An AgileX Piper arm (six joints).
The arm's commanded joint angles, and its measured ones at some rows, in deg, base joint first. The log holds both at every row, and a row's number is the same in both.
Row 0, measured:
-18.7 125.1 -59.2 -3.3 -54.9 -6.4
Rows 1 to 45, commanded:
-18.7 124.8 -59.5 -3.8 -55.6 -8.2
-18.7 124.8 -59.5 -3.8 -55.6 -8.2
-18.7 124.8 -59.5 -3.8 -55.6 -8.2
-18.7 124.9 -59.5 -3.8 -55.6 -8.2
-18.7 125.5 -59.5 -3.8 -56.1 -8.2
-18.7 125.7 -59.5 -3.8 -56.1 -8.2
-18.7 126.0 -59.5 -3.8 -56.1 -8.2
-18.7 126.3 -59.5 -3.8 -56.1 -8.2
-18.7 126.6 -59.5 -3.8 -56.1 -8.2
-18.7 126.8 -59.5 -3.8 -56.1 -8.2
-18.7 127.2 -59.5 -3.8 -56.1 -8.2
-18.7 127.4 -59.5 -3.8 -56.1 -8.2
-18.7 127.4 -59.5 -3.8 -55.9 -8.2
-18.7 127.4 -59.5 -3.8 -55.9 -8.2
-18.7 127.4 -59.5 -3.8 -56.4 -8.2
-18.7 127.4 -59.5 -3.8 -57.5 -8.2
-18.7 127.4 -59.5 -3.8 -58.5 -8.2
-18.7 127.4 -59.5 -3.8 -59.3 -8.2
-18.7 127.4 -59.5 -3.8 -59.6 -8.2
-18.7 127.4 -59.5 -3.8 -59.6 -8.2
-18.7 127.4 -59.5 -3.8 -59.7 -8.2
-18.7 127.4 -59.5 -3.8 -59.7 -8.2
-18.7 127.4 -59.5 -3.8 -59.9 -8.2
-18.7 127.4 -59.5 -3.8 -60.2 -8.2
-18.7 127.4 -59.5 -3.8 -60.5 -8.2
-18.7 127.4 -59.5 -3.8 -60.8 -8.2
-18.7 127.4 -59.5 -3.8 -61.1 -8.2
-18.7 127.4 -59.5 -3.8 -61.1 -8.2
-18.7 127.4 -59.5 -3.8 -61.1 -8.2
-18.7 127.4 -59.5 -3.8 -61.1 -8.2
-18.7 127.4 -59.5 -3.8 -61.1 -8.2
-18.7 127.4 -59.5 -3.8 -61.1 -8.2
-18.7 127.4 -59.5 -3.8 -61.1 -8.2
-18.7 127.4 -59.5 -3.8 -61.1 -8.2
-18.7 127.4 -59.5 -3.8 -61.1 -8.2
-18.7 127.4 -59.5 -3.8 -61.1 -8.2
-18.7 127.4 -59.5 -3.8 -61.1 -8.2
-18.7 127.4 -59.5 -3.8 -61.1 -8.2
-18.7 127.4 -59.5 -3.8 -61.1 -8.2
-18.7 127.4 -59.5 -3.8 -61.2 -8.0
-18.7 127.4 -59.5 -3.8 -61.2 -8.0
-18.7 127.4 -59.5 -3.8 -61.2 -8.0
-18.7 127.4 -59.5 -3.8 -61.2 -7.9
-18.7 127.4 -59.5 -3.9 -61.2 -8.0
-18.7 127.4 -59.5 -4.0 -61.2 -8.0
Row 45, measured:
-18.7 127.3 -59.5 -3.4 -60.8 -8.0
